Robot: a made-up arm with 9 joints. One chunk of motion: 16 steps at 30 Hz.
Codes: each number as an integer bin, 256 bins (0 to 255) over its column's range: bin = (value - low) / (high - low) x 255, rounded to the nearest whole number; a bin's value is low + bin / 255 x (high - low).
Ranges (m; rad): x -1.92..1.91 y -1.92..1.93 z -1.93..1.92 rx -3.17..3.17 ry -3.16..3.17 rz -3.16..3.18
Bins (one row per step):
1: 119 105 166 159 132 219
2: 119 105 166 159 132 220
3: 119 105 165 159 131 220
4: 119 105 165 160 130 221
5: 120 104 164 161 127 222
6: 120 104 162 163 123 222
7: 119 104 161 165 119 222
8: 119 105 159 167 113 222
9: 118 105 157 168 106 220
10: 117 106 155 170 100 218
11: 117 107 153 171 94 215
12: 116 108 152 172 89 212
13: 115 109 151 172 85 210
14: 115 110 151 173 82 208
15: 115 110 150 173 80 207
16: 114 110 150 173 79 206
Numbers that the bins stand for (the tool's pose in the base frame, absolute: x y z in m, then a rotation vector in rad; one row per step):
1: -0.1327 -0.3347 0.5763 0.7832 0.1167 2.2849
2: -0.1327 -0.3347 0.5763 0.7832 0.1167 2.3098
3: -0.1327 -0.3347 0.5612 0.7832 0.0919 2.3098
4: -0.1327 -0.3347 0.5612 0.8080 0.0671 2.3347
5: -0.1176 -0.3498 0.5461 0.8329 -0.0074 2.3595
6: -0.1176 -0.3498 0.5159 0.8826 -0.1067 2.3595
7: -0.1327 -0.3498 0.5008 0.9324 -0.2060 2.3595
8: -0.1327 -0.3347 0.4706 0.9821 -0.3549 2.3595
9: -0.1477 -0.3347 0.4404 1.0069 -0.5287 2.3098
10: -0.1627 -0.3196 0.4102 1.0567 -0.6776 2.2601
11: -0.1627 -0.3045 0.3800 1.0815 -0.8266 2.1855
12: -0.1777 -0.2894 0.3649 1.1064 -0.9507 2.1109
13: -0.1927 -0.2743 0.3498 1.1064 -1.0500 2.0612
14: -0.1927 -0.2592 0.3498 1.1313 -1.1245 2.0115
15: -0.1927 -0.2592 0.3347 1.1313 -1.1741 1.9866
16: -0.2078 -0.2592 0.3347 1.1313 -1.1989 1.9617

